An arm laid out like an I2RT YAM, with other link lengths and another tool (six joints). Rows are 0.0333 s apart.
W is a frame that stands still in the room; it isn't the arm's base.
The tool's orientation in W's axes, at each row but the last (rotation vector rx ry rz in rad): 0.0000, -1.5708, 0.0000; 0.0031, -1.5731, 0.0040; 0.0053, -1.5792, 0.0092; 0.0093, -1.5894, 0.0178; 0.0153, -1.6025, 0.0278
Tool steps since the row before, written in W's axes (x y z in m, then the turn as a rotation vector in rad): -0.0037, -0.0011, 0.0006, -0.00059, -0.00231, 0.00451; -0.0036, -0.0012, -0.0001, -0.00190, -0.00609, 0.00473; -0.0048, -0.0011, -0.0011, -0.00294, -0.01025, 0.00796; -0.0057, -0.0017, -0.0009, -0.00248, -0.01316, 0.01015; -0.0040, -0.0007, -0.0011, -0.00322, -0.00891, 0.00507
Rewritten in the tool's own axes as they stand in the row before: 0.0006, -0.0011, 0.0037, 0.00451, -0.00231, 0.00059; -0.0001, -0.0012, 0.0036, 0.00473, -0.00608, 0.00192; -0.0011, -0.0011, 0.0048, 0.00796, -0.01024, 0.00297; -0.0008, -0.0016, 0.0057, 0.01013, -0.01317, 0.00252; -0.0010, -0.0006, 0.0041, 0.00510, -0.00886, 0.00330
